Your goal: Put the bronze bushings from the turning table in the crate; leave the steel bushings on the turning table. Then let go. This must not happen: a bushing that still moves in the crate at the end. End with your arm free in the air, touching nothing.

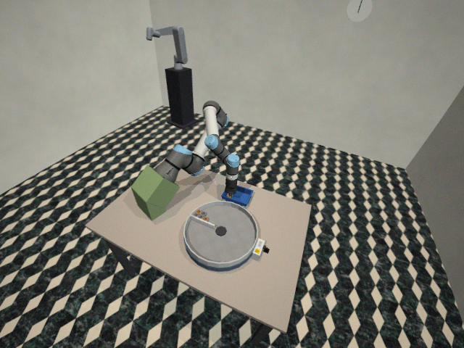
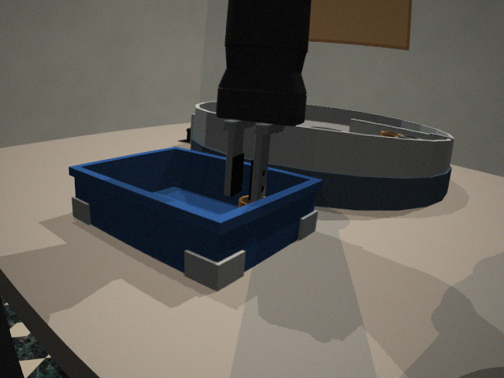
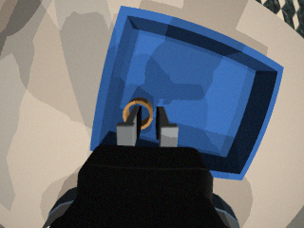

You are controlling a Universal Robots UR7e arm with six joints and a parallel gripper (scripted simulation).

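My hand is 4 cm short of the blue crate, 3 cm to the right of it and 3 cm above it. Round my hand: turning table (12 cm ahead, 29 cm to the right).
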